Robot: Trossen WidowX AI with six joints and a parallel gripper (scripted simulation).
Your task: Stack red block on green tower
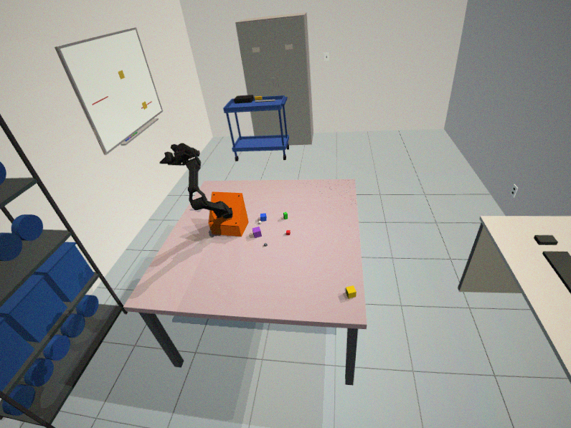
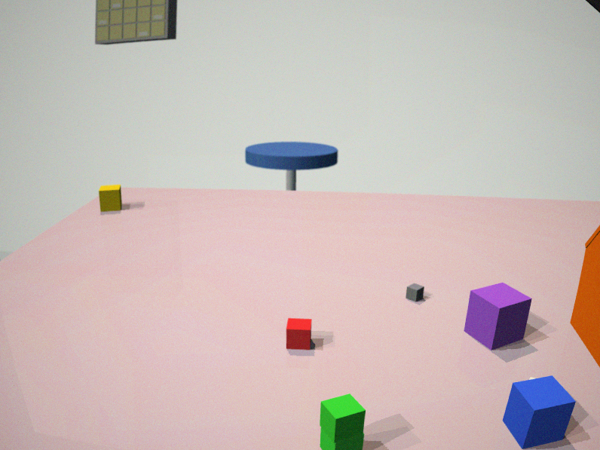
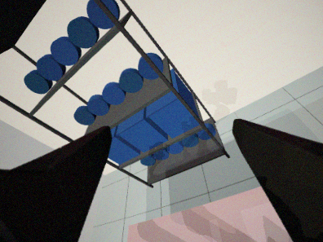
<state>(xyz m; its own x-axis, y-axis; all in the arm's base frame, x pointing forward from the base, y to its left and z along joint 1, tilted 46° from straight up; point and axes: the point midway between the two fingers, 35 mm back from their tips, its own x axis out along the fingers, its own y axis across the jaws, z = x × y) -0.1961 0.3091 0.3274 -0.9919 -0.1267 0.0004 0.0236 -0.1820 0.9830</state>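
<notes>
Right now the red block is 69 cm ahead of my gripper tip, 4 cm to the right of it and 54 cm below it. Round my gripper tip: purple cube (48 cm ahead, 4 cm to the right, 53 cm below); blue cube (51 cm ahead, 12 cm to the left, 54 cm below); small dark cube (55 cm ahead, 14 cm to the right, 55 cm below).
</notes>
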